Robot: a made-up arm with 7 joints. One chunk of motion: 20 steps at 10 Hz.
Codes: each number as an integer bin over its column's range. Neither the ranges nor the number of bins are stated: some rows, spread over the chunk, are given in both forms.
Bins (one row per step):
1: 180 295 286 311 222 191 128
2: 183 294 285 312 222 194 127
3: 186 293 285 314 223 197 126
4: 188 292 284 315 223 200 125
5: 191 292 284 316 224 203 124
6: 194 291 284 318 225 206 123
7: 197 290 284 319 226 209 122
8: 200 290 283 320 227 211 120
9: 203 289 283 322 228 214 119
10: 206 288 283 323 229 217 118
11: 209 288 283 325 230 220 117
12: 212 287 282 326 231 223 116
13: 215 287 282 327 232 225 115
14: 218 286 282 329 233 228 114
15: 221 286 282 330 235 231 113
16: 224 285 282 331 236 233 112
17: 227 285 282 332 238 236 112
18: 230 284 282 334 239 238 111
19: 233 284 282 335 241 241 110
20: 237 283 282 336 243 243 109
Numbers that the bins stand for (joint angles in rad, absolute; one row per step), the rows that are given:
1: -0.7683 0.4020 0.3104 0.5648 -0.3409 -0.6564 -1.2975
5: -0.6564 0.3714 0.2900 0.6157 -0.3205 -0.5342 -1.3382
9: -0.5342 0.3409 0.2798 0.6767 -0.2798 -0.4223 -1.3890
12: -0.4427 0.3205 0.2697 0.7174 -0.2493 -0.3307 -1.4196
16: -0.3205 0.3002 0.2697 0.7683 -0.1984 -0.2290 -1.4603
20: -0.1883 0.2798 0.2697 0.8192 -0.1272 -0.1272 -1.4908
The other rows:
2: -0.7378 0.3918 0.3002 0.5750 -0.3409 -0.6258 -1.3076
3: -0.7072 0.3816 0.3002 0.5953 -0.3307 -0.5953 -1.3178
4: -0.6869 0.3714 0.2900 0.6055 -0.3307 -0.5648 -1.3280
6: -0.6258 0.3613 0.2900 0.6360 -0.3104 -0.5037 -1.3483
7: -0.5953 0.3511 0.2900 0.6462 -0.3002 -0.4732 -1.3585
8: -0.5648 0.3511 0.2798 0.6564 -0.2900 -0.4528 -1.3789
10: -0.5037 0.3307 0.2798 0.6869 -0.2697 -0.3918 -1.3992
11: -0.4732 0.3307 0.2798 0.7072 -0.2595 -0.3613 -1.4094
13: -0.4121 0.3205 0.2697 0.7276 -0.2391 -0.3104 -1.4297
14: -0.3816 0.3104 0.2697 0.7479 -0.2290 -0.2798 -1.4399
15: -0.3511 0.3104 0.2697 0.7581 -0.2086 -0.2493 -1.4501
17: -0.2900 0.3002 0.2697 0.7785 -0.1781 -0.1984 -1.4603
18: -0.2595 0.2900 0.2697 0.7988 -0.1679 -0.1781 -1.4705
19: -0.2290 0.2900 0.2697 0.8090 -0.1476 -0.1476 -1.4806

